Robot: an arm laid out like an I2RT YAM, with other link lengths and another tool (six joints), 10 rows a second.
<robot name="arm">
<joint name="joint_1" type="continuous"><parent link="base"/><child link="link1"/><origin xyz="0.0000 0.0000 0.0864" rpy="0.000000 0.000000 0.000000"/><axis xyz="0 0 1"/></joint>
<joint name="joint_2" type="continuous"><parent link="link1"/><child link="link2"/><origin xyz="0.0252 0.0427 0.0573" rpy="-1.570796 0.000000 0.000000"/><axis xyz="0 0 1"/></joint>
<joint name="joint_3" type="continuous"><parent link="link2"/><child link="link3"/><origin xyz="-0.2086 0.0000 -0.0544" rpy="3.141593 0.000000 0.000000"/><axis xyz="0 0 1"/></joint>
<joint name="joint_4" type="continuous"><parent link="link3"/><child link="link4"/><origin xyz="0.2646 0.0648 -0.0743" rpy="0.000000 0.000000 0.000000"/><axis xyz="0 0 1"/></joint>
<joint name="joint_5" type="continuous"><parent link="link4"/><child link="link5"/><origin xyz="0.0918 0.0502 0.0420" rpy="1.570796 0.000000 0.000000"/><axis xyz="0 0 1"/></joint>
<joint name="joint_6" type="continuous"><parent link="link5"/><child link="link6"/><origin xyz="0.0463 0.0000 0.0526" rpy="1.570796 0.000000 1.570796"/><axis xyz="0 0 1"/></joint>
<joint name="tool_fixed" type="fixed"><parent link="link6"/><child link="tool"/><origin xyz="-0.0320 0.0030 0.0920" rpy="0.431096 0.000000 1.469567"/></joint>
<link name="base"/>
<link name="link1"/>
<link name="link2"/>
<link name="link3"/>
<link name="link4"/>
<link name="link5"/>
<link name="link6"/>
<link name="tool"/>
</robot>
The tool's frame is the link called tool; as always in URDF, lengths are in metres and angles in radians. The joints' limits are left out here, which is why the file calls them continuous.
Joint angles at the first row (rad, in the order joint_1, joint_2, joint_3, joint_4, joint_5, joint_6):
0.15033, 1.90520, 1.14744, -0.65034, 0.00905, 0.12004
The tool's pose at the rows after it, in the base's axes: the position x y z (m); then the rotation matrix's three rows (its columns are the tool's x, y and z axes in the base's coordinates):
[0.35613 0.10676 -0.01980], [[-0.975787 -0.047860 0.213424], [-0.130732 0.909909 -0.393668], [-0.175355 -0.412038 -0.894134]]
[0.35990 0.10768 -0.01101], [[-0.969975 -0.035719 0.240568], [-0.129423 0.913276 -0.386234], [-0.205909 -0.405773 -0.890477]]
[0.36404 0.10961 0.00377], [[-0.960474 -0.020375 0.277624], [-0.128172 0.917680 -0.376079], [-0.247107 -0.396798 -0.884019]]
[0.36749 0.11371 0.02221], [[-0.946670 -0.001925 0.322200], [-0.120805 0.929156 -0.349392], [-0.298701 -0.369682 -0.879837]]
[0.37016 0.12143 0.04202], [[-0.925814 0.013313 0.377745], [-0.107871 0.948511 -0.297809], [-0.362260 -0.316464 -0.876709]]
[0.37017 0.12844 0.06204], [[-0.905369 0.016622 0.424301], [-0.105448 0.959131 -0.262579], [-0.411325 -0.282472 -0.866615]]
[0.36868 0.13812 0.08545], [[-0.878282 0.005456 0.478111], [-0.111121 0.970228 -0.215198], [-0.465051 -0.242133 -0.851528]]
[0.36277 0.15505 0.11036], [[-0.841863 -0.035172 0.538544], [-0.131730 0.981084 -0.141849], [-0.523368 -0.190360 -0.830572]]
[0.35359 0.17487 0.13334], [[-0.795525 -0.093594 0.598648], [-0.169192 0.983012 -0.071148], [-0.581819 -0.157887 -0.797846]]
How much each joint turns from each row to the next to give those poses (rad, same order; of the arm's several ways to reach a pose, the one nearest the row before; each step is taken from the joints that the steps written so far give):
0.00002, -0.00740, -0.00454, 0.01067, -0.00532, -0.00191
-0.00046, -0.03099, -0.00846, 0.00867, -0.00371, -0.00002
0.00178, -0.04979, -0.00981, 0.00242, -0.00452, 0.00153
0.00172, -0.06453, -0.01809, 0.00780, -0.02091, 0.00686
0.00298, -0.07322, -0.03106, 0.02739, -0.04459, 0.01246
0.00902, -0.06818, -0.01756, 0.00445, -0.02556, 0.00754
0.01371, -0.07342, -0.01317, 0.00146, -0.03357, 0.00226
0.02929, -0.07747, -0.01663, 0.00834, -0.04863, -0.00150
0.04436, -0.07191, -0.01523, 0.01266, -0.03270, -0.01011

